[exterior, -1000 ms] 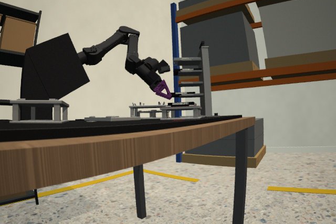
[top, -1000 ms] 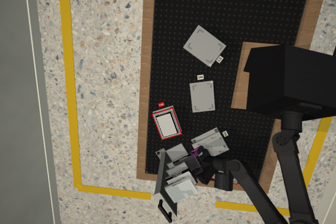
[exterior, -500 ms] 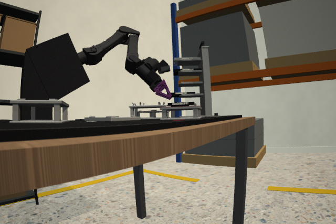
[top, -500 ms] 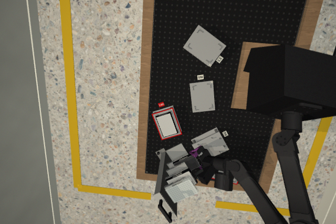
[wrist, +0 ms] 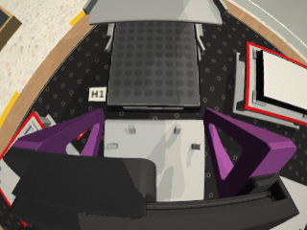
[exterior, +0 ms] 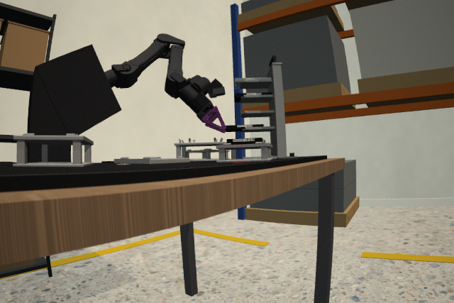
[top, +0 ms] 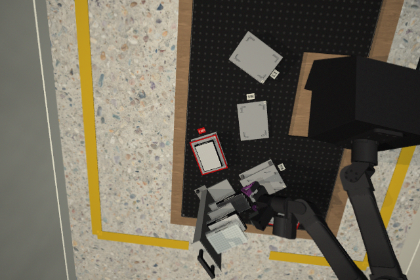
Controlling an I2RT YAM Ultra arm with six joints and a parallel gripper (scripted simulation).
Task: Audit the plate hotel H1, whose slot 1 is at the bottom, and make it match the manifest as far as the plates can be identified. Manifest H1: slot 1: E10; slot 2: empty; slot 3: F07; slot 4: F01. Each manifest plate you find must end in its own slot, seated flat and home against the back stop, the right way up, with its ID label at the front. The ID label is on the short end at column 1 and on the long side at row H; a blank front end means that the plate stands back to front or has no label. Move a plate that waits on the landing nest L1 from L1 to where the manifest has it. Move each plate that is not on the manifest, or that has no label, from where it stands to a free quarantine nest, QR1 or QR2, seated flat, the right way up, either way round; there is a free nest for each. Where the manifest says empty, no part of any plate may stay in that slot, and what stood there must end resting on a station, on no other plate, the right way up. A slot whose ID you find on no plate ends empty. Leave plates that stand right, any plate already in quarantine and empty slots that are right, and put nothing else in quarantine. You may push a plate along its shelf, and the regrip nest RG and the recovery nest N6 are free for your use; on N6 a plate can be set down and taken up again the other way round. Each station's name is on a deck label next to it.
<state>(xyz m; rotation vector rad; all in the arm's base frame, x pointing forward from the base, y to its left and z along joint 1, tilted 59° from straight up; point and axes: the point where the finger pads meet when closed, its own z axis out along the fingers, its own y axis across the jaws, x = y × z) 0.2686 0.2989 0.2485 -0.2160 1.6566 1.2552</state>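
My hand is 60 mm past the regrip nest RG, 50 mm to the left of it and 50 mm above it. From my hand the other things lie so: H1 deck label: 20 mm behind, 110 mm to the left, 110 mm below; then plate hotel H1: 140 mm ahead, 120 mm to the left, 50 mm above; then white well plate: 80 mm ahead, 70 mm to the left, 160 mm above.
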